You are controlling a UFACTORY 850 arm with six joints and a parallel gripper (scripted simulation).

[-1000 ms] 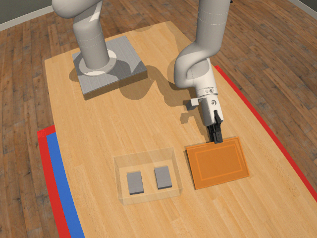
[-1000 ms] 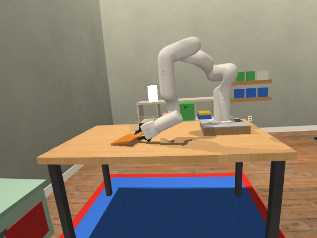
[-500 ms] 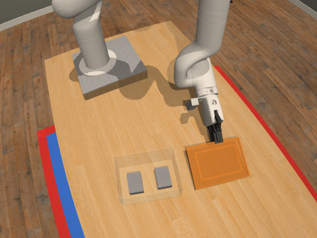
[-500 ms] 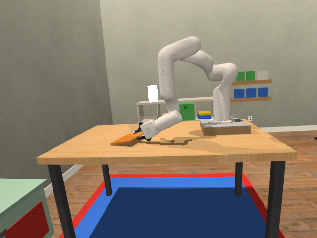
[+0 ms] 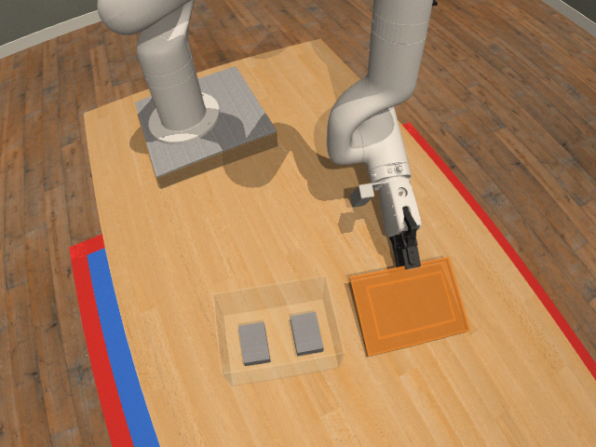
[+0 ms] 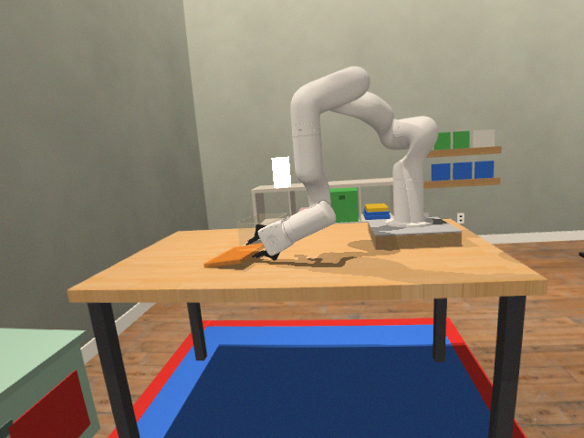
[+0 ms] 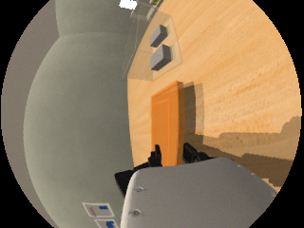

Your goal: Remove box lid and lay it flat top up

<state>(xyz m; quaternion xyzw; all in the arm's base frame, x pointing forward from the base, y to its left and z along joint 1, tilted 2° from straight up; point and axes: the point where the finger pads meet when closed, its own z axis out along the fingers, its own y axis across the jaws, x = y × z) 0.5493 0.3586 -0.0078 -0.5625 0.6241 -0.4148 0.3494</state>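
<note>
My gripper is now 80 mm short of the orange lid, 20 mm to the left of it and 30 mm above it. Also, from my hand: clear box 60 mm ahead, 280 mm to the right.
</note>
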